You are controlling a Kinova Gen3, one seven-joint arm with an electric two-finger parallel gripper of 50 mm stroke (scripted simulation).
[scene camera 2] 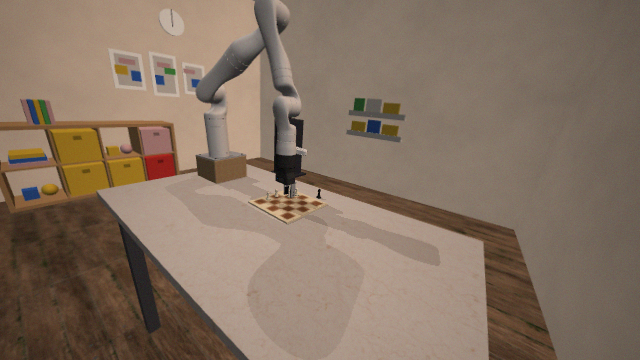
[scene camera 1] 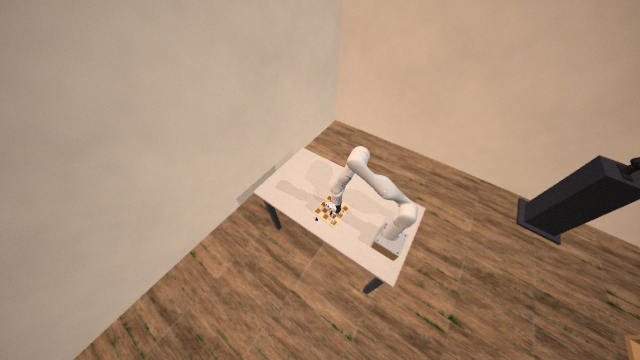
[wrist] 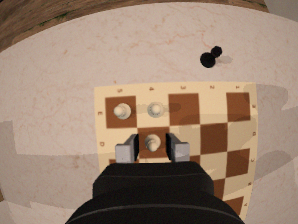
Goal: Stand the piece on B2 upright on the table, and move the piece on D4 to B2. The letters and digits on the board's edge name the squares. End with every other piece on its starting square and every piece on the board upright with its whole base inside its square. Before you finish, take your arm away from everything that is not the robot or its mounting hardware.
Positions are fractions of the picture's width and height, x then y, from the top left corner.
Labels:
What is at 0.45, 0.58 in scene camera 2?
A chessboard.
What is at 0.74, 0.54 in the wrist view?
A chessboard.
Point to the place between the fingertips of my gripper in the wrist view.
0.51, 0.64

